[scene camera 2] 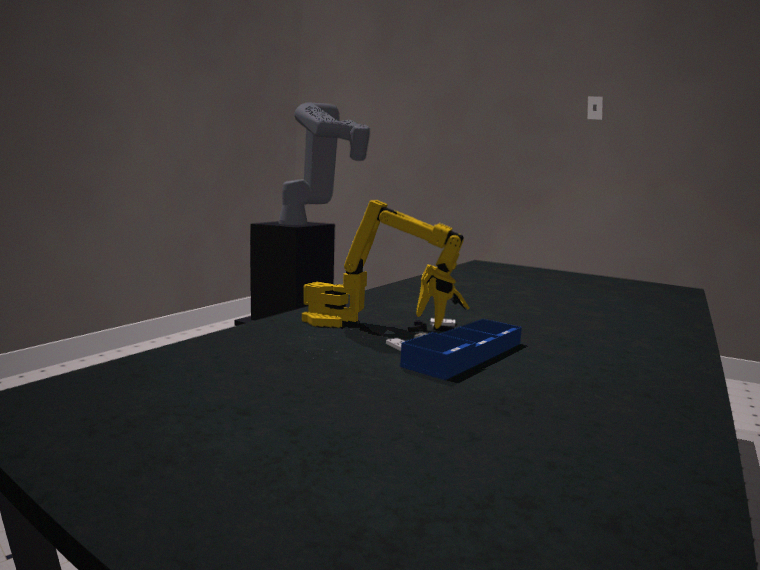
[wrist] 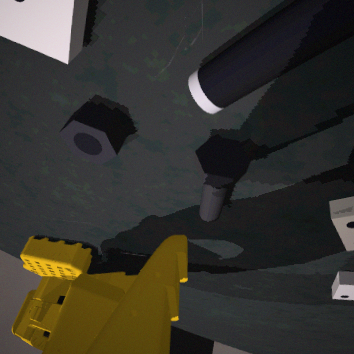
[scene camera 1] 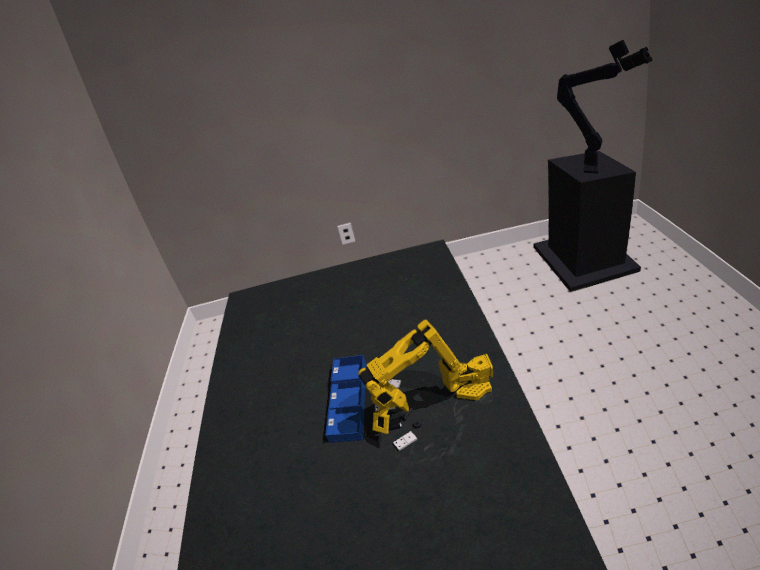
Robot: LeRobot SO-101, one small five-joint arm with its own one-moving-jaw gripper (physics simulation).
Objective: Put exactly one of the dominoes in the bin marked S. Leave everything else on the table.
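Frame: origin at the arm's base, x ahead, y left, z up, level; centimetres.
Seen in the pictures: end effector, tool point: (scene camera 2: 419,314) (wrist: 186,251) (scene camera 1: 406,409); arm's base, origin of the base link: (scene camera 2: 338,322) (wrist: 100,264) (scene camera 1: 463,386).
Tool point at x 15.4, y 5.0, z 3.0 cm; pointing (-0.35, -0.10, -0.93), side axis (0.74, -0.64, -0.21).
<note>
Offsets run from my tool point to a thing's top centre. "*": to the spot under its first point.
A white domino @[dy +7.0, dx +1.9, dz -2.3 cm] (scene camera 1: 405,440) (wrist: 37,25) lies on the table on the near side of my gripper (scene camera 1: 395,412) (scene camera 2: 428,319) in scene camera 1. Two more dominoes show at the right edge of the wrist view, one nearer @[* dy -3.8, dx +2.9, dz -2.3 cm] (wrist: 345,220) and one farther @[* dy -10.1, dx +0.9, dz -2.3 cm] (wrist: 344,287). One domino @[* dy -11.1, dx +1.1, dz -2.3 cm] (scene camera 1: 395,383) (scene camera 2: 395,343) lies beside the arm. The blue three-part bin (scene camera 1: 344,438) (scene camera 2: 423,362) stands beyond the gripper from the arm's base. Its labels are too small to read, so the S bin cannot be told. My gripper is open and empty above the table. One notched jaw shows in the wrist view.
A hex nut @[dy +3.2, dx -1.7, dz -2.1 cm] (scene camera 1: 416,423) (wrist: 90,137) and a bolt @[dy -0.6, dx +0.0, dz -1.7 cm] (wrist: 212,200) lie near the jaws. A dark cylinder with a white end @[dy +2.3, dx +4.1, dz -2.0 cm] (wrist: 265,60) lies beyond the bolt. A second robot arm (scene camera 1: 580,110) (scene camera 2: 319,153) stands on a black pedestal (scene camera 1: 589,220) (scene camera 2: 288,269) off the table.
</note>
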